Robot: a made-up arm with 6 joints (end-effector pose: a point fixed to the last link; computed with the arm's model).
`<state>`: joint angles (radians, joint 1 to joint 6).
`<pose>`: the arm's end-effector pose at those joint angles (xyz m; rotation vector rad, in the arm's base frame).
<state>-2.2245 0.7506 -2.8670 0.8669 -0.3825 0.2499</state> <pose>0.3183 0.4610 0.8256 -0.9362 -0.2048 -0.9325</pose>
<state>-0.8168 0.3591 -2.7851 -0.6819 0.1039 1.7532</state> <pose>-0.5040 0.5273 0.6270 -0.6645 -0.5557 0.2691</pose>
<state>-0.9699 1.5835 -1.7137 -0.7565 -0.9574 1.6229</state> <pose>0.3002 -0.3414 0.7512 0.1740 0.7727 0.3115</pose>
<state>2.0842 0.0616 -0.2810 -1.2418 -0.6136 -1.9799</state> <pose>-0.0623 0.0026 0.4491 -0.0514 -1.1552 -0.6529</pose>
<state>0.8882 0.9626 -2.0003 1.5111 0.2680 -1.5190</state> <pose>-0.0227 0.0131 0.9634 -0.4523 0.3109 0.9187</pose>
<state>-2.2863 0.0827 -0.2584 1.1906 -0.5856 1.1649</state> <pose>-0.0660 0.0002 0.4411 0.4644 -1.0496 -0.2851</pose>
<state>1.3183 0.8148 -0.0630 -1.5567 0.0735 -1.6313</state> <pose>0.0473 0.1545 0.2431 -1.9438 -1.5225 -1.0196</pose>
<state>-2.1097 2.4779 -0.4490 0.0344 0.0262 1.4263</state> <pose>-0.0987 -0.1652 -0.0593 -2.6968 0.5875 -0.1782</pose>
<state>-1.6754 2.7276 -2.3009 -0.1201 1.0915 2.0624</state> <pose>-0.0878 -0.7368 0.1084 2.8696 -0.8069 -0.1216</pose>
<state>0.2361 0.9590 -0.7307 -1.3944 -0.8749 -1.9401</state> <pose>0.2311 0.1312 0.5177 -1.4723 -1.0529 -1.6826</pose>
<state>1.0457 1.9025 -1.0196 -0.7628 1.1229 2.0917</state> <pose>0.2722 0.3488 0.2203 0.7126 2.3870 -0.4275</pose>
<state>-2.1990 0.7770 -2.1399 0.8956 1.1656 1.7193</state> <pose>0.1526 0.0912 0.8957 1.2534 -0.0102 0.4158</pose>
